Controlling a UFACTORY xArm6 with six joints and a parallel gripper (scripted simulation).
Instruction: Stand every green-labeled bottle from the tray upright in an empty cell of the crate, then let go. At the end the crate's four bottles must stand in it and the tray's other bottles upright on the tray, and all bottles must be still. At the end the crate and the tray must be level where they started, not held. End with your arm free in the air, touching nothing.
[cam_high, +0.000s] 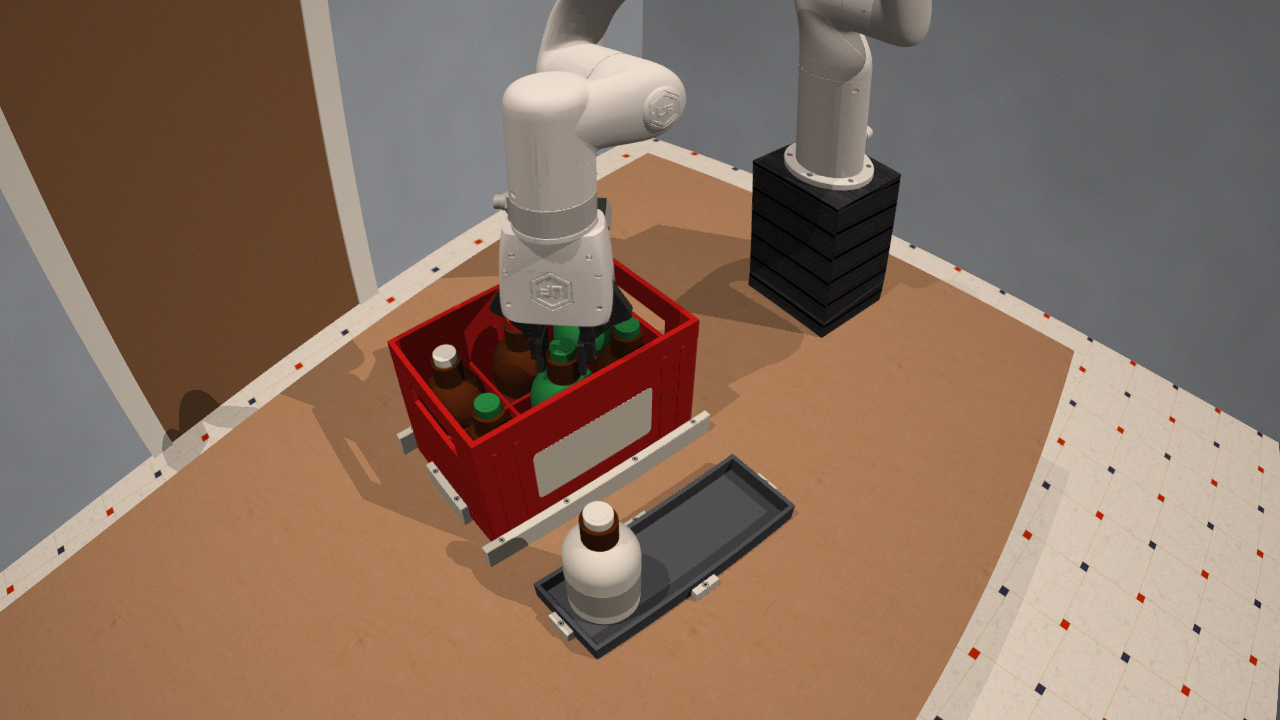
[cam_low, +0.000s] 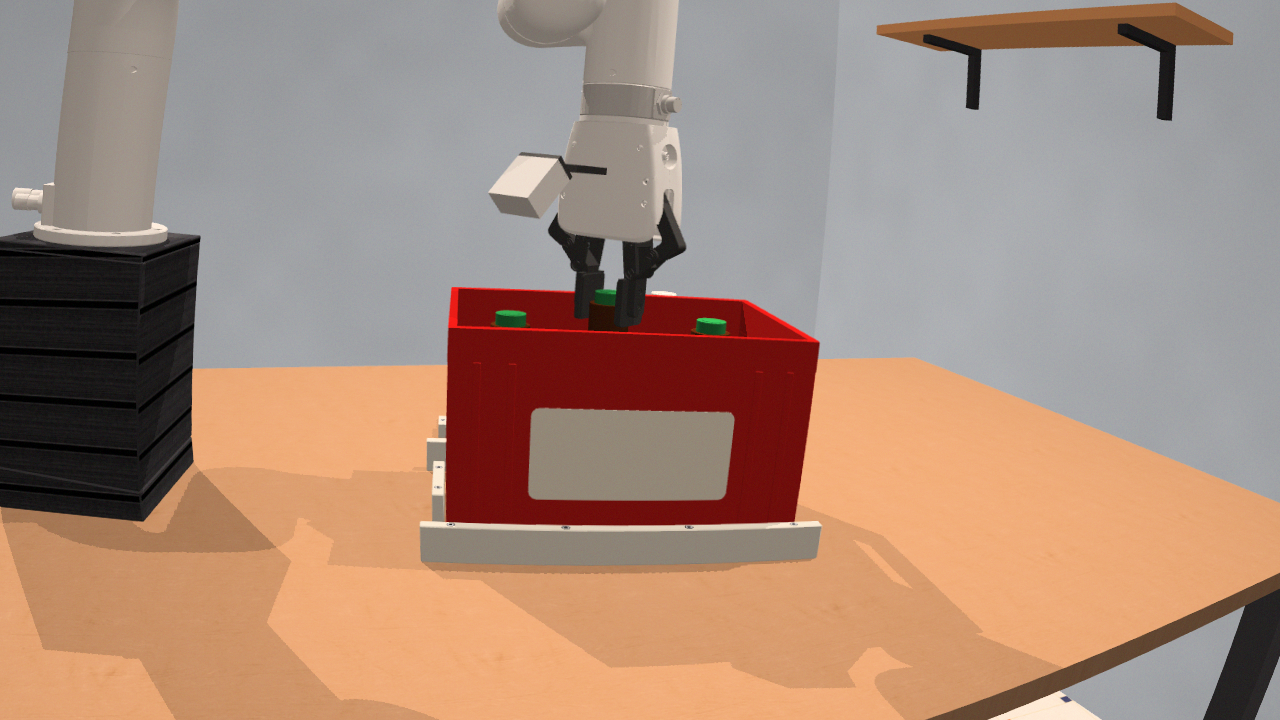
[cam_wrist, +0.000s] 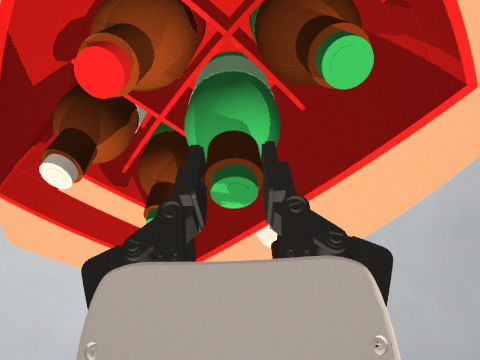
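Right now my hand is 70 mm above the green bottle. From my hand the other things lie so: dark tray: 20 mm ahead, 170 mm to the left, 170 mm below; crate: 40 mm to the right, 90 mm below; white-labeled bottle: 110 mm ahead, 150 mm to the left, 90 mm below.
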